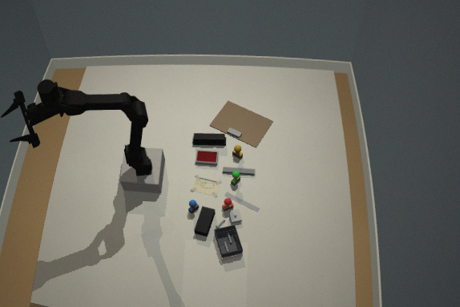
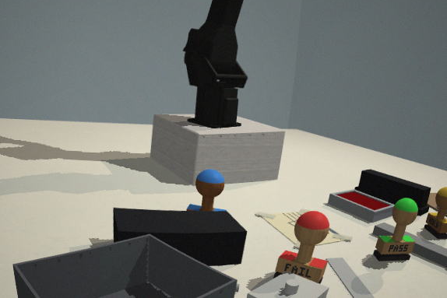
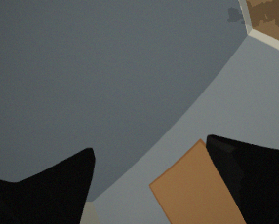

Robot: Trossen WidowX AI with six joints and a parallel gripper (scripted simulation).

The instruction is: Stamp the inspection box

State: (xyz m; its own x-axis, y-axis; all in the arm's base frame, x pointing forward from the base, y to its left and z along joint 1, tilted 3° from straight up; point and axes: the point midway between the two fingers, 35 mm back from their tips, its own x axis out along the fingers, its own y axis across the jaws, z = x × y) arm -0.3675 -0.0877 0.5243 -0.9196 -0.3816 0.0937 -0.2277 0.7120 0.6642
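My gripper tip is now 76 cm short of the pass stamp, 6 cm to the right of it and 58 cm above it. From my gripper tip the other things lie so: blue stamp (58 cm ahead, 4 cm to the right, 58 cm below); then red ink pad (66 cm ahead, 19 cm to the left, 60 cm below); then cream inspection card (64 cm ahead, 6 cm to the left, 60 cm below).
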